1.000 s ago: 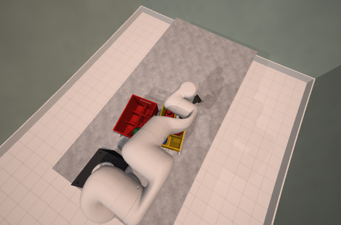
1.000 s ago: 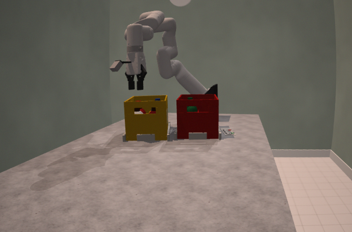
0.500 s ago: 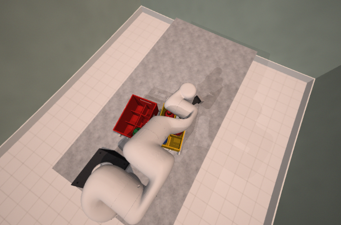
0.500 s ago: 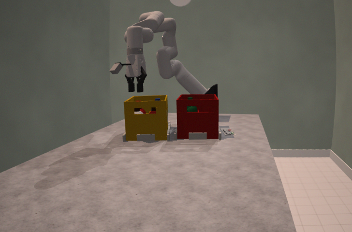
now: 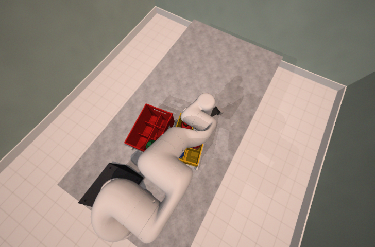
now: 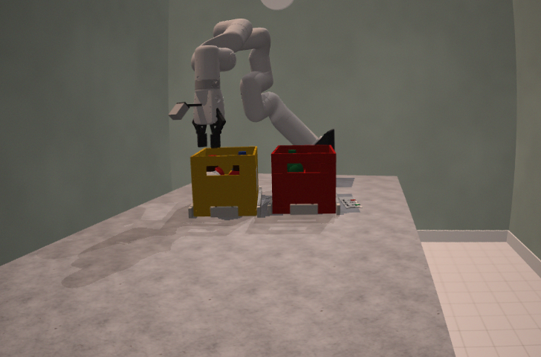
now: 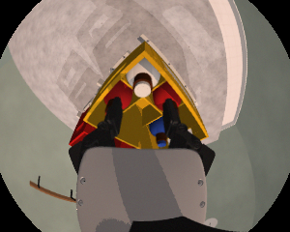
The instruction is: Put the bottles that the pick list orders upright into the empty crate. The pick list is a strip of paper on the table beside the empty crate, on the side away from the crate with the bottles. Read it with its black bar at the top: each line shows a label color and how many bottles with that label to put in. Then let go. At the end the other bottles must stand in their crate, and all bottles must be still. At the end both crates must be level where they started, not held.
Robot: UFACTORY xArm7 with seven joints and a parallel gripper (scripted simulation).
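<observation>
The white bottle lies 130 mm below my hand. Round my hand: blue bottle: 190 mm behind, 130 mm below, 10 mm to the left; then red crate: 230 mm to the left, 200 mm behind, 130 mm below; then yellow crate: 130 mm below, 100 mm behind, 10 mm to the left.
</observation>
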